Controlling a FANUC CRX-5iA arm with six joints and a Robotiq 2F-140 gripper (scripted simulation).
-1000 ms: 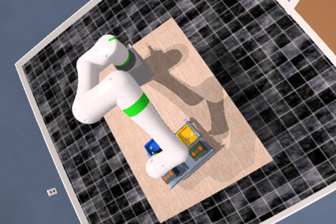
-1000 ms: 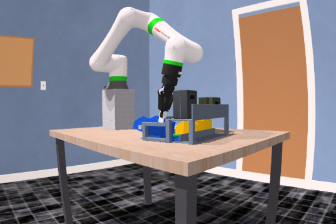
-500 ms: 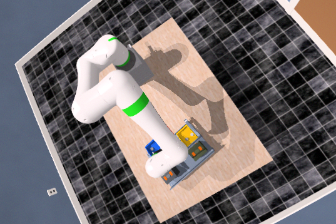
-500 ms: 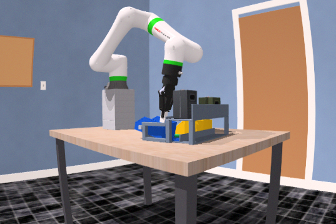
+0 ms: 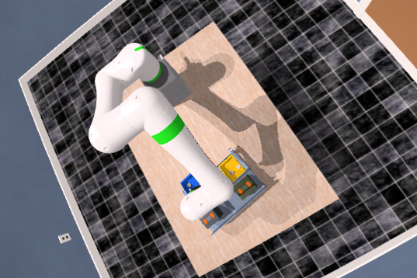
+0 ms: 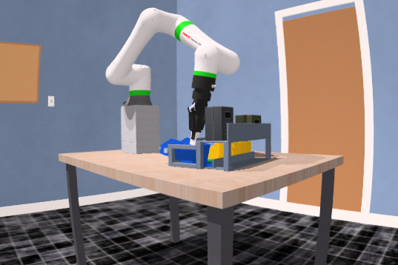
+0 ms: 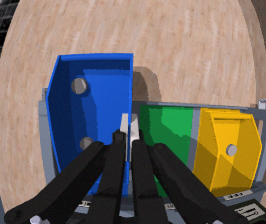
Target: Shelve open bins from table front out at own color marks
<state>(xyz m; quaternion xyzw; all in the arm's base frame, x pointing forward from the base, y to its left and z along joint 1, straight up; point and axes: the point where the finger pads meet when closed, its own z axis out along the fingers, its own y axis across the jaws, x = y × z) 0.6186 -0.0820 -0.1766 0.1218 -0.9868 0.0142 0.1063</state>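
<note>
Now: the blue bin 5 cm to the right of my hand and 4 cm below it. Round my hand: yellow bin 2 cm ahead, 19 cm to the left, 6 cm below; dark box 16 cm ahead, 1 cm to the right, 6 cm above.
</note>
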